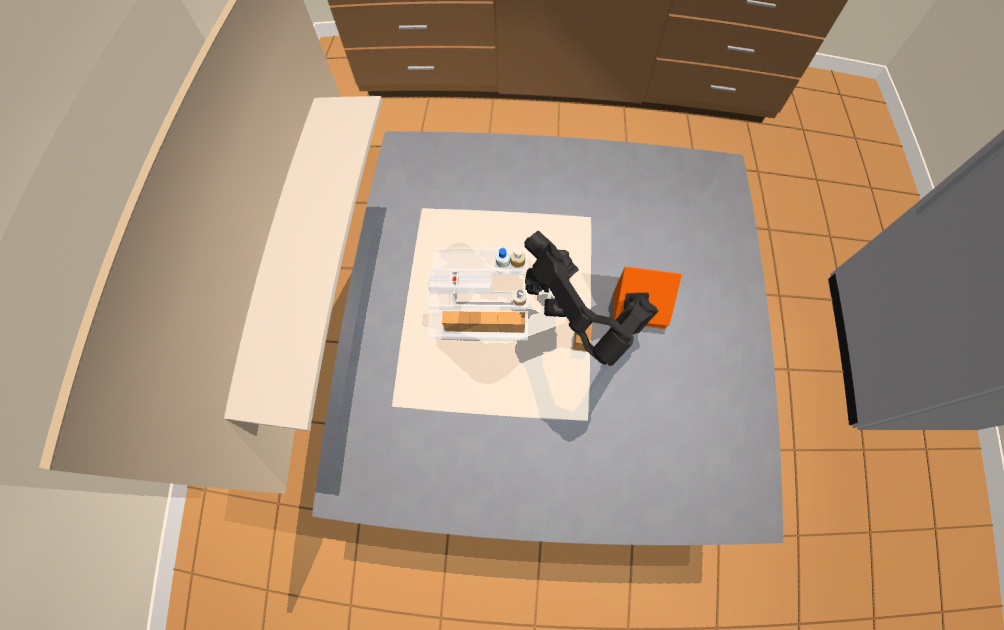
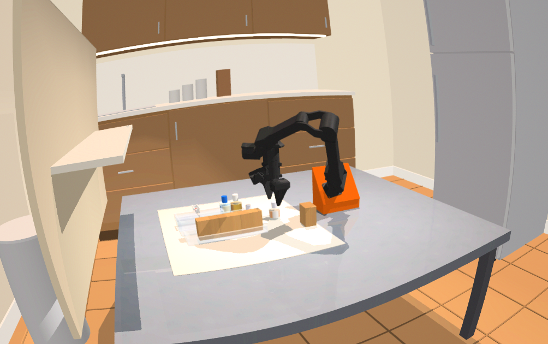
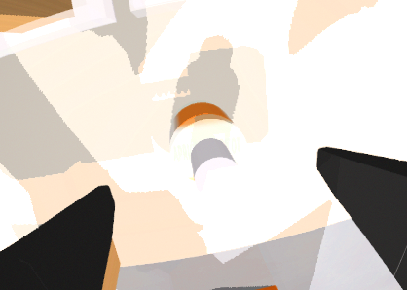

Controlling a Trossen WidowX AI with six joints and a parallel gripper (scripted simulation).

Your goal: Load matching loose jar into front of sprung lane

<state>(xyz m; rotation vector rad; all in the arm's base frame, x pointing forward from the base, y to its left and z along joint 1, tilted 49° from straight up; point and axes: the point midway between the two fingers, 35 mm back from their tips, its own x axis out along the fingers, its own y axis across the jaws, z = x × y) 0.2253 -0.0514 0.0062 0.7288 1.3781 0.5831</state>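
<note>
My gripper tip is now 11 cm to the right of the brown box, 8 cm past it and 3 cm above it. The rest, counted from my gripper tip: sprung lane 25 cm ahead, 4 cm below, 3 cm to the right; wall shelf 61 cm ahead, 31 cm above, 1 cm to the right; red mark 28 cm ahead, 4 cm to the right, 1 cm above.
</note>
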